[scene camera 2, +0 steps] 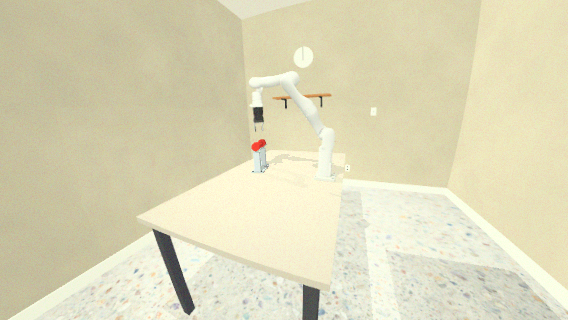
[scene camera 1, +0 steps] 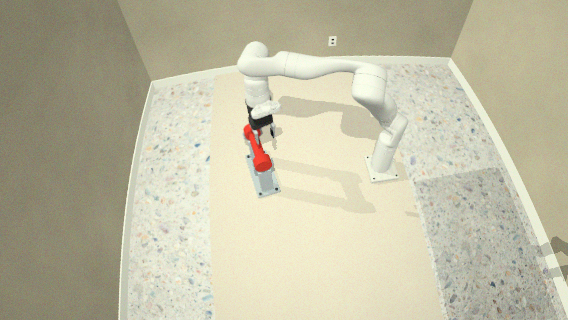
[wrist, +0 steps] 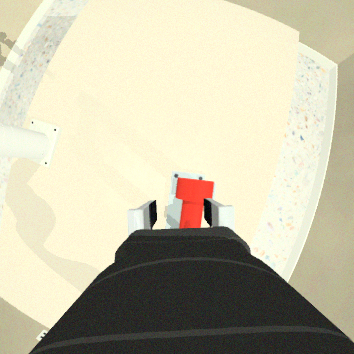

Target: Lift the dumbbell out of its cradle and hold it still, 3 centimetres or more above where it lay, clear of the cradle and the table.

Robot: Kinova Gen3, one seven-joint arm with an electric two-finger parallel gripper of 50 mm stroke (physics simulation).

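Frame: origin at the arm's base, x ahead, y down, z left, level; metres.
Seen in the pictures: gripper, fingertip midpoint: (scene camera 2: 258, 131) (scene camera 1: 265, 138) (wrist: 179, 208); arm's base, link origin: (scene camera 2: 324, 174) (scene camera 1: 379, 164) (wrist: 39, 145).
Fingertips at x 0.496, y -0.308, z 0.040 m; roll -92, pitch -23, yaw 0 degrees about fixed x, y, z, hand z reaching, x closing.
Offsets run from my fingertips to a thing's middle. Level surfaces: height alone.
The red dumbbell @(dx +0.040, dy +0.116, dz -0.053 m) (scene camera 1: 262, 162) (scene camera 2: 258, 145) (wrist: 194, 189) lies level across the top of the pale grey-blue cradle @(dx +0.040, dy +0.223, dz -0.053 m) (scene camera 1: 266, 182) (scene camera 2: 257, 162) (wrist: 174, 206), one head near each end. My gripper (scene camera 1: 265, 139) (scene camera 2: 259, 129) (wrist: 179, 208) is open and empty, pointing down above the dumbbell with a gap below the fingertips in scene camera 2. In the wrist view the dumbbell's handle appears between the fingers, closer to the right finger. The gripper body hides the handle's lower part and the other head there. In scene camera 1 a finger partly overlaps the handle.
The cradle's bolted base plate stands on the beige table @(dy +0.322 m) (scene camera 1: 320, 260) (scene camera 2: 240, 215) (wrist: 200, 90). The arm's white base (scene camera 1: 383, 170) (scene camera 2: 325, 170) (wrist: 47, 142) is to the right of the cradle in scene camera 1. A wooden wall shelf (scene camera 2: 300, 96) is behind the arm.
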